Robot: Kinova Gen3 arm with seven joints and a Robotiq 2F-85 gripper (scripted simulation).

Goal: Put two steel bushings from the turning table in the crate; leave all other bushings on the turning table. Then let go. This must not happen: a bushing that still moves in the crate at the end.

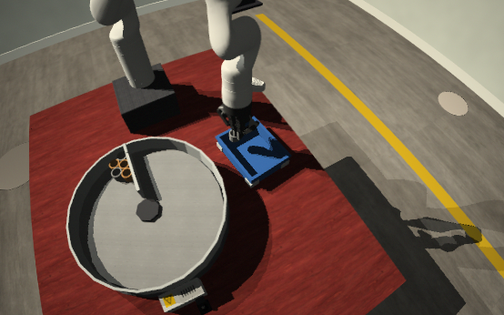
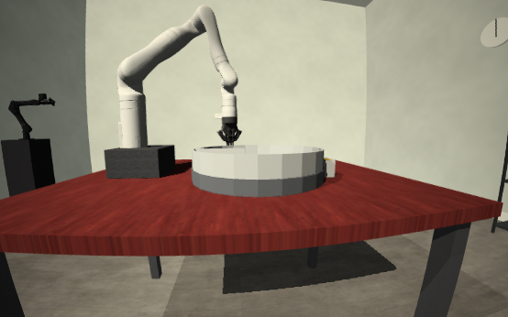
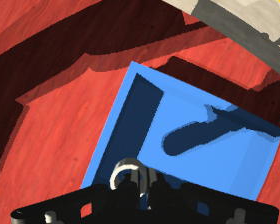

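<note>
Now: hand 6 cm above the blue crate, 4 cm short of it and 2 cm to the right of it. Round my hand: round turning table (33 cm to the right, 5 cm ahead, 3 cm below).
</note>
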